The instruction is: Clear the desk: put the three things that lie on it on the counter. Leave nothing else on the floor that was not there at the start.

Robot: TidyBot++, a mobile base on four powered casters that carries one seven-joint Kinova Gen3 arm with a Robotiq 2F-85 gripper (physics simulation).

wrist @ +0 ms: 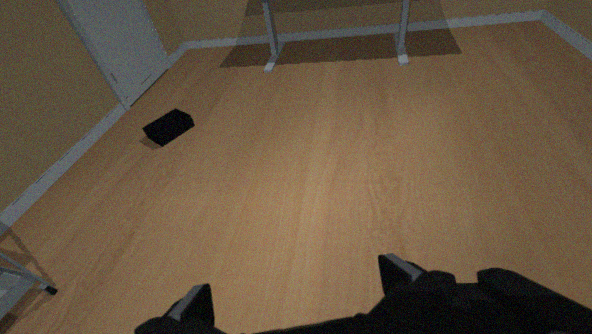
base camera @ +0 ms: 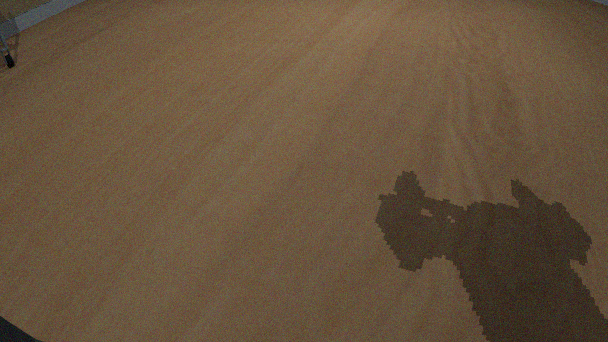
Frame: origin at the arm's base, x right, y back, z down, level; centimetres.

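Seen in the pictures: gripper, between the fingertips: (wrist: 297,288).
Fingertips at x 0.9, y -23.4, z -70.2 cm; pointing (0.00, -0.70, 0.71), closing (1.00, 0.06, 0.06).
A point is followed by its place in that frame.
My gripper (wrist: 297,288) @[x 0.9, y -23.4, z -70.1 cm] is open and empty, with its fingers spread wide above the floor in the wrist view. Two pale legs (wrist: 271,36) @[x 22.2, y -320.0, z 17.4 cm] (wrist: 404,35) with flat feet stand at the top of the wrist view, near the far wall; they look like those of a desk. Its top is out of view, so whatever lies on it is hidden. The three things and the counter do not show in either view.
A black box (wrist: 168,127) @[x -78.2, y -229.9, z 39.5 cm] lies on the floor at the left, near the wall and a pale door (wrist: 125,45) @[x -107.7, y -309.4, z -3.4 cm]. A metal frame with a black foot (wrist: 50,289) @[x -114.7, y -102.7, z 35.4 cm] (base camera: 9,60) @[x -114.2, y -102.2, z 36.4 cm] stands at the left edge. The arm's shadow (base camera: 515,250) @[x 27.6, y -33.2, z 39.7 cm] falls on the floor.
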